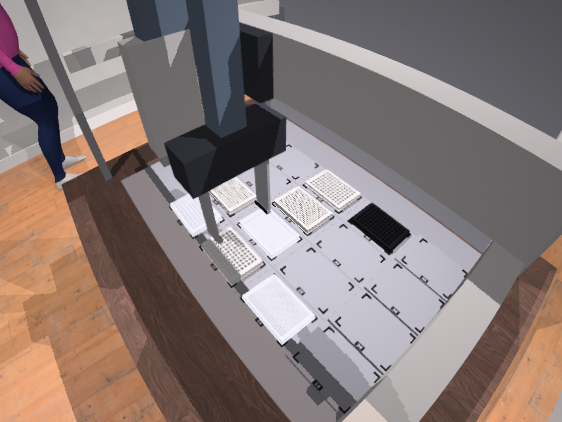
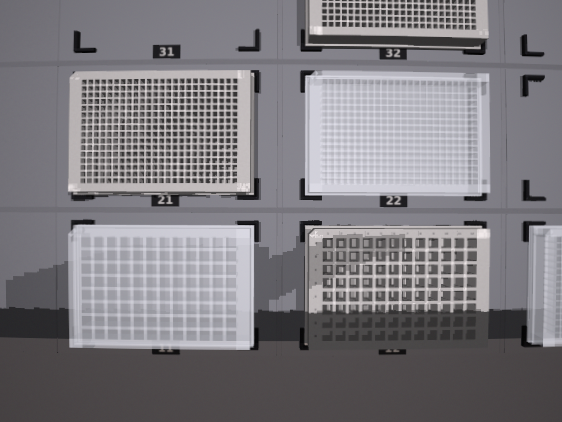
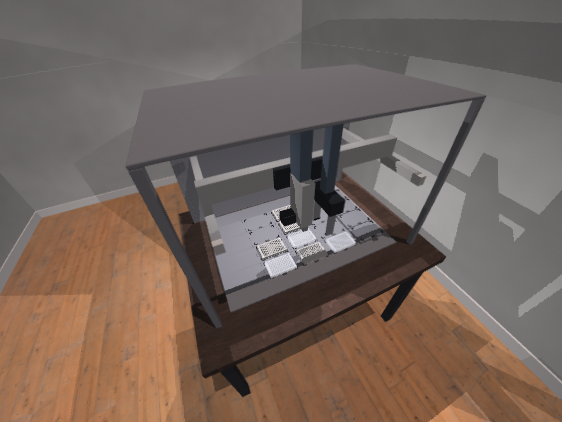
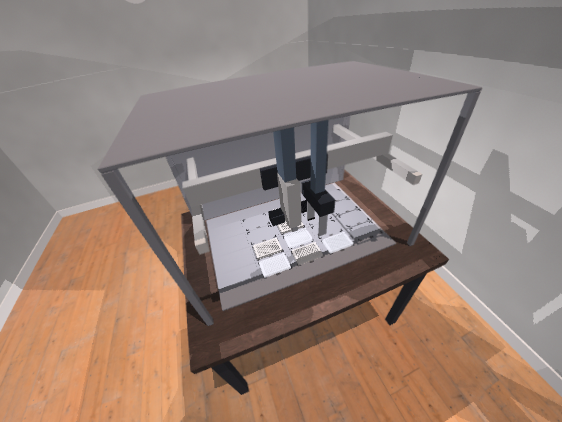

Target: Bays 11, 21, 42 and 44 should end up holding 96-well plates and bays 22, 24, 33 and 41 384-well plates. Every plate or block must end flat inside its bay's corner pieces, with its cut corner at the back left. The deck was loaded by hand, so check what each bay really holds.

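Places are measured from the robot's base along level axes (x ahead, y left, z up), in metres.
Pixels of known places: gripper, fingertip midpoint: [image 1: 239, 221] [image 3: 322, 226] [image 4: 316, 226]; robot's base, link origin: [image 1: 170, 207] [image 2: 79, 342] [image 3: 271, 278] [image 4: 264, 277].
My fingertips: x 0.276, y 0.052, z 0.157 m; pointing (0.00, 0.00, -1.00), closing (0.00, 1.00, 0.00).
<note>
Ahead of a thing's pixels: the offset from my fingertips to its top centre.
My gripper [image 1: 240, 223] [image 3: 324, 224] is open and empty, its jaws wide apart above the deck. Clear 96-well plate @(dx -0.212, dy -0.009, dz -0.142 m) [image 1: 192, 212] [image 2: 160, 287] sits in bay 11. Cream 384-well plate @(dx -0.212, dy +0.098, dz -0.142 m) [image 1: 232, 195] [image 2: 160, 132] sits in bay 21, clear 384-well plate @(dx -0.048, dy +0.098, dz -0.142 m) [image 1: 269, 232] [image 2: 395, 135] in bay 22. Their cut corners show at the back left. Cream 96-well plate @(dx -0.048, dy +0.312, dz -0.142 m) [image 1: 332, 189] sits in bay 42. Bays 24, 33 and 44 show no plate. Bay 41 is partly hidden; its visible part is bare.
Cream 96-well plate @(dx -0.048, dy -0.009, dz -0.142 m) [image 1: 240, 252] [image 2: 395, 280] is in bay 12, clear 384-well plate @(dx +0.116, dy -0.009, dz -0.142 m) [image 1: 279, 307] in bay 13, cream 384-well plate @(dx -0.048, dy +0.205, dz -0.142 m) [image 1: 303, 209] [image 2: 400, 15] in bay 32, black 96-well plate @(dx +0.116, dy +0.312, dz -0.142 m) [image 1: 381, 227] in bay 43. The pale pipetting stage [image 1: 162, 95] [image 3: 302, 205] hangs left of the gripper.
</note>
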